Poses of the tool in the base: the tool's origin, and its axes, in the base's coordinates. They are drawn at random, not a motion.
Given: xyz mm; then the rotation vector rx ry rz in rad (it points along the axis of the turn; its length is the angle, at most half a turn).
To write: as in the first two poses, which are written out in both.
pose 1, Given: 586 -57 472 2.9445 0.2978 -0.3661
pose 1, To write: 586 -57 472 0.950 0.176 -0.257 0.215 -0.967 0.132
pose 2, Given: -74 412 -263 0.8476 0.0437 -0.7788
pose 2, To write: -74 412 -263 0.728 -0.601 -0.330 0.634 0.408 0.657
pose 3, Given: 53 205 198 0.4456 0.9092 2.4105
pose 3, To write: 53 205 198 -0.810 0.574 0.118 -0.353 -0.639 0.683
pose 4, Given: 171 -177 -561 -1.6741 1.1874 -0.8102
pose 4, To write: 171 -177 -561 0.324 -0.946 0.011 -0.355 -0.132 -0.925
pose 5, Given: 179 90 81 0.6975 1.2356 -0.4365
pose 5, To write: 179 90 81 0.288 0.064 -0.955 0.650 0.719 0.244
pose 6, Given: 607 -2 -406 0.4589 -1.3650 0.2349
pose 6, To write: 607 -2 -406 0.199 -0.101 0.975 -0.421 0.889 0.179
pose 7, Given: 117 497 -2 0.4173 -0.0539 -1.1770
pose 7, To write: 117 497 -2 0.392 -0.903 -0.174 0.884 0.317 0.345
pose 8, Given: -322 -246 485 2.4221 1.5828 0.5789
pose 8, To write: -322 -246 485 0.353 0.910 0.217 0.835 -0.412 0.364
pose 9, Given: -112 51 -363 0.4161 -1.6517 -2.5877
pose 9, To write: -112 51 -363 -0.963 -0.180 -0.201 -0.107 -0.431 0.896
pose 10, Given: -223 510 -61 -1.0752 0.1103 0.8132
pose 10, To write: -223 510 -61 0.712 0.536 -0.454 -0.638 0.222 -0.738
